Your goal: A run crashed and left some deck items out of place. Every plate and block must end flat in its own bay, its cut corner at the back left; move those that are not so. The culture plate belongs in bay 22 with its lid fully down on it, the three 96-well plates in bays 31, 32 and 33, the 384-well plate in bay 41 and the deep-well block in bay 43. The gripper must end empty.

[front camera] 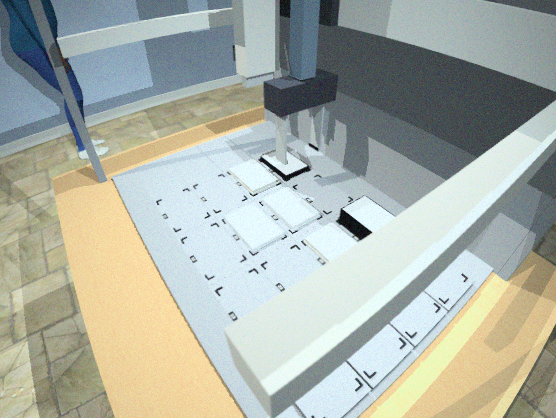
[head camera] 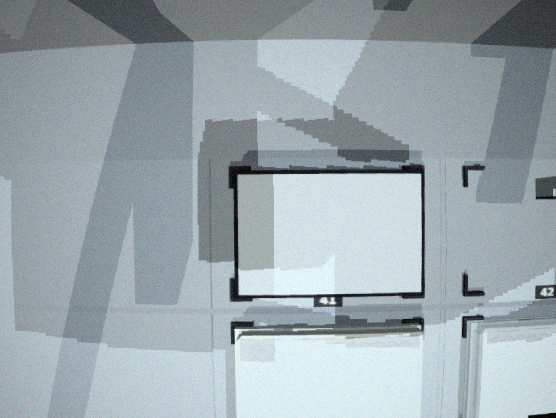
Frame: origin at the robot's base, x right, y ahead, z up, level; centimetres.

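Where they show: gripper, between the fingertips: [front camera: 298, 154]; robot's base, origin of its link: [front camera: 157, 202].
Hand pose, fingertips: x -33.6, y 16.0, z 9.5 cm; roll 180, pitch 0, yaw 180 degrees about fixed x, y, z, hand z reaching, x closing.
Things, the pixels of their top centre, and the offset from my fingertips. "*": a spot on its surface instead.
- 384-well plate, centre of its top: [head camera: 331, 234] [front camera: 284, 160] dx -2.9, dy -9.6, dz -8.1 cm
- bay 31, a spot on its surface: [head camera: 327, 377] [front camera: 256, 171] * dx +6.6, dy -9.8, dz -8.1 cm
- bay 32, a spot on its surface: [head camera: 520, 375] * dx +7.2, dy +3.8, dz -8.1 cm
- bay 33, a spot on its surface: [front camera: 331, 242] * dx +8.2, dy +21.5, dz -8.1 cm
- culture plate, centre of its top: [front camera: 253, 223] dx +18.5, dy +6.8, dz -7.8 cm
- deep-well block, centre of its top: [front camera: 373, 216] dx -2.9, dy +23.2, dz -5.3 cm
- Bay 42's label, a spot on its surface: [head camera: 546, 292] * dx +1.8, dy +6.7, dz -9.5 cm
My gripper [front camera: 298, 154] is open, its two jaws wide apart and empty above the back left of the deck; in the front view the near jaw overlaps the 384-well plate [front camera: 295, 166] [head camera: 332, 232]. That black-edged plate lies within the corner marks of bay 41. White plates in the bay 31 [front camera: 253, 176] [head camera: 327, 377], bay 32 [front camera: 291, 206] [head camera: 520, 375] and bay 33 [front camera: 331, 242] places are the 96-well plates. The culture plate [front camera: 255, 226] lies at bay 22 with a plain white top. The deep-well block [front camera: 367, 212] stands at bay 43, partly hidden. Cut corners are not clear.
A pale gantry beam [front camera: 380, 250] crosses the foreground and hides part of the deck. A grey panel [front camera: 350, 132] stands behind the deck. Bay 42's label [head camera: 546, 292] shows right of the 384-well plate. A person [front camera: 70, 90] stands beyond the deck's left side.
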